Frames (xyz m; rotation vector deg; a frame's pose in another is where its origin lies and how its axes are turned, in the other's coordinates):
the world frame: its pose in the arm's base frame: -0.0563 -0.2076 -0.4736 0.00 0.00 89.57
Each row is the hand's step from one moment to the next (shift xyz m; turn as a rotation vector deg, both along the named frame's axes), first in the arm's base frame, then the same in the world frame.
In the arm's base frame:
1: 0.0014 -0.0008 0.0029 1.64 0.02 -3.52
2: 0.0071 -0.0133 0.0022 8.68 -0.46 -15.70
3: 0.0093 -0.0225 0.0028 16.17 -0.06 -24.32
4: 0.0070 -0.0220 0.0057 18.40 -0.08 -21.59
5: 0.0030 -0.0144 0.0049 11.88 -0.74 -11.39
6: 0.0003 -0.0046 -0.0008 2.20 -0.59 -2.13
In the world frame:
1: -0.0008 -0.0014 0.0029 0.03 -1.64 -3.52
2: -0.0132 -0.0072 0.0022 -0.39 -8.68 -15.70
3: -0.0224 -0.0095 0.0028 0.06 -16.17 -24.32
4: -0.0219 -0.0072 0.0057 0.06 -18.40 -21.59
5: -0.0144 -0.0031 0.0049 -0.65 -11.89 -11.39
6: -0.0046 -0.0003 -0.0008 -0.57 -2.20 -2.13

